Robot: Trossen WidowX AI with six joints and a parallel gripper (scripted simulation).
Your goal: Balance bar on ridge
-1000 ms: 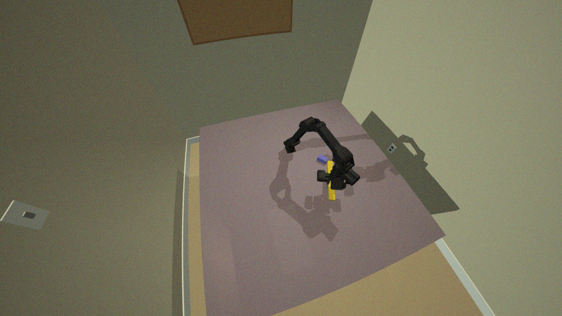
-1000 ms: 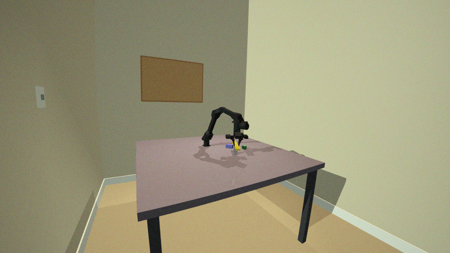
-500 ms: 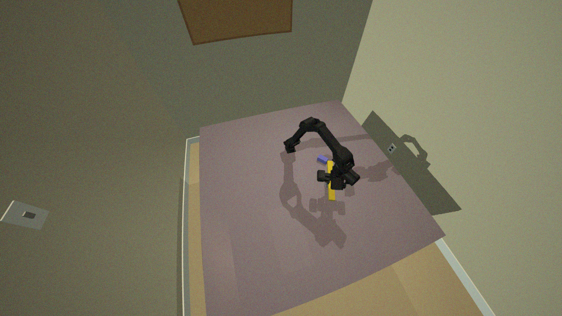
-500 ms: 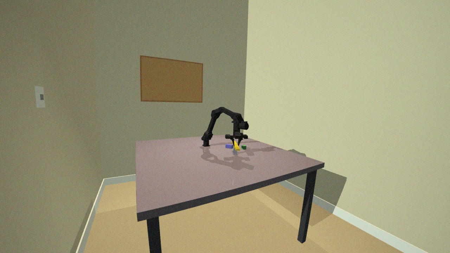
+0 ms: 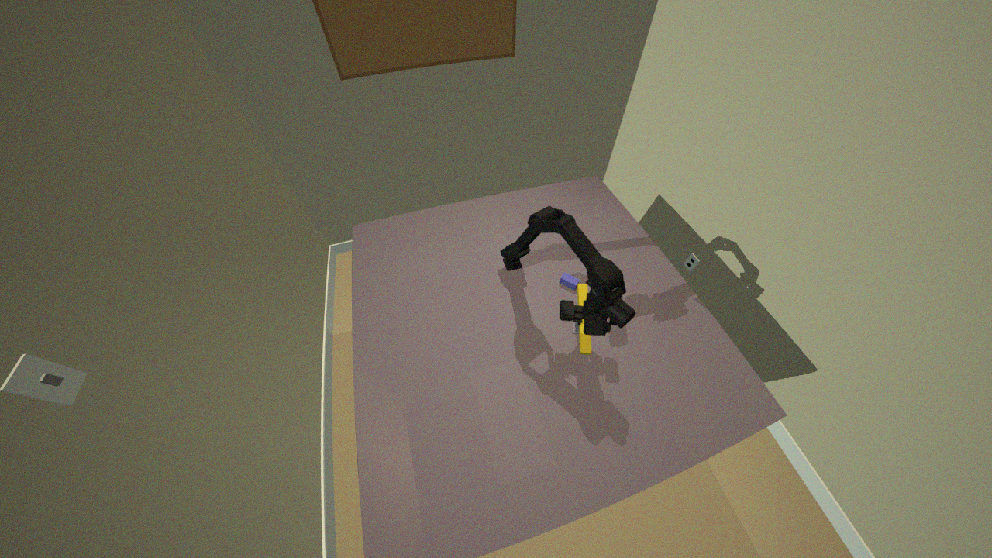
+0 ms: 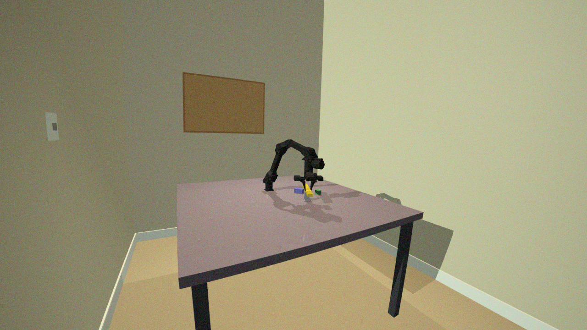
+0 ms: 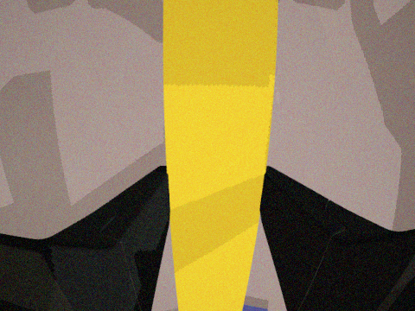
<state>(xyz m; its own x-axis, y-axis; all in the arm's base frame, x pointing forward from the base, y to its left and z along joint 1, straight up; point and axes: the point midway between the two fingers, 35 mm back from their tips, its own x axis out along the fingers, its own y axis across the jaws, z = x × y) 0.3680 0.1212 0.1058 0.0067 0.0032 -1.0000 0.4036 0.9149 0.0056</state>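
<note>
The yellow bar is 30 mm behind my gripper tip and 10 mm to the left of it. The rest, counted from my gripper tip: blue block: 210 mm behind, 60 mm to the left, 50 mm below; then green cube: 120 mm behind, 170 mm to the left, 50 mm below.
</note>
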